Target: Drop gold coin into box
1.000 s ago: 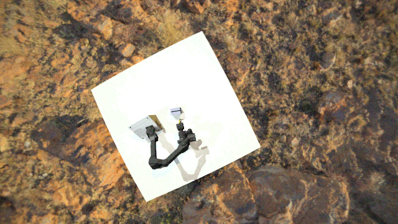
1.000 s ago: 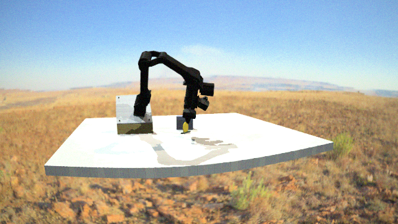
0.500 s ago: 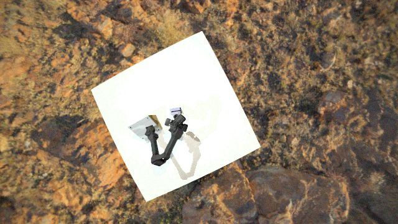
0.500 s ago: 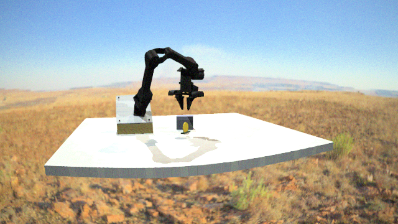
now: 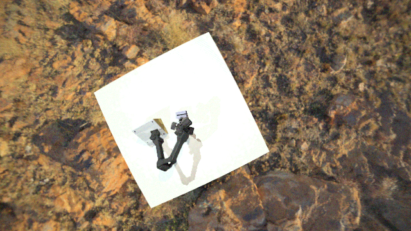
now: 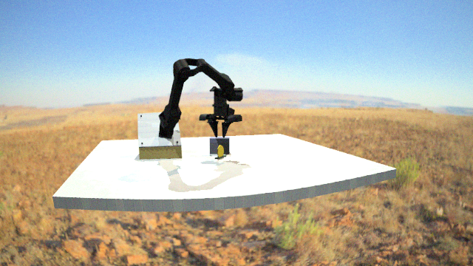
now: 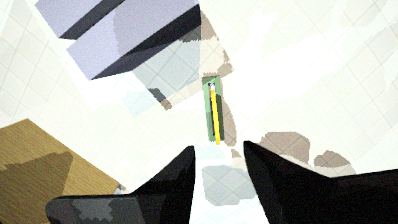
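Now: gripper tip 60 mm above the gold coin.
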